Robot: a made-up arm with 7 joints.
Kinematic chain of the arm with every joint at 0, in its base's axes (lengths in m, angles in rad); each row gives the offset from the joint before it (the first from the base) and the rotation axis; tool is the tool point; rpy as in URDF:
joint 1: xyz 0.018 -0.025 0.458 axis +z
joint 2: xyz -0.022 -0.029 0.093 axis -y
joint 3: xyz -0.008 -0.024 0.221 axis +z
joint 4: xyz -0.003 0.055 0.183 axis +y
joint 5: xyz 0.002 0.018 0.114 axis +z
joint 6: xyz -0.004 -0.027 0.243 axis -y
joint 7: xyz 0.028 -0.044 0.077 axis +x
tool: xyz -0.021 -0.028 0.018 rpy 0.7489 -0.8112 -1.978
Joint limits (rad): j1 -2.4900..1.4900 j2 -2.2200..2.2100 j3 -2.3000..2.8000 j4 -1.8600..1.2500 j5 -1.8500..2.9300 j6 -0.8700..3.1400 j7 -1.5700..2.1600
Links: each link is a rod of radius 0.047 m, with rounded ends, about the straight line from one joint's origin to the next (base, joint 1, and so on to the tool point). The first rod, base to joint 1, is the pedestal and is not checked.
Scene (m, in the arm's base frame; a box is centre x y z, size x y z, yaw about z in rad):
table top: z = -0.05
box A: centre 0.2 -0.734 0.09 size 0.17 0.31 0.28 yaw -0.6
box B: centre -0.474 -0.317 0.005 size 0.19 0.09 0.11 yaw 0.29
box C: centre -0.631 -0.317 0.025 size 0.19 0.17 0.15 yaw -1
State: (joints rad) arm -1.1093 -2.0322 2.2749 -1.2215 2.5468 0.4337 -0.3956
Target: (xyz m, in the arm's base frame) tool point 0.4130 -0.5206 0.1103
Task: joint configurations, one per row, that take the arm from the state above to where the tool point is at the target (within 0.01 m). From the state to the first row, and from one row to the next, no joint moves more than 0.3 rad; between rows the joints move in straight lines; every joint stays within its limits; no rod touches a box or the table.
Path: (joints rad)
1: -0.9747 -1.8529 2.2197 -1.1306 2.6552 0.1517 -0.3492
2: -0.8402 -1.6736 2.1646 -1.0397 2.7636 -0.1304 -0.3028
3: -0.7056 -1.4944 2.1094 -0.9488 2.8719 -0.4124 -0.2563
4: -0.5555 -1.6269 2.2820 -0.8924 2.7532 -0.1804 -0.3168
5: -0.4053 -1.7595 2.4547 -0.8361 2.6345 0.0515 -0.3772
6: -0.2552 -1.8920 2.6273 -0.7797 2.5157 0.2835 -0.4376
7: -0.1050 -2.0246 2.8000 -0.7233 2.3970 0.5155 -0.4981
8: -0.2213 -1.9323 2.7099 -0.9696 2.4120 0.5476 -0.4527
9: -0.3377 -1.8400 2.6197 -1.2160 2.4271 0.5797 -0.4074

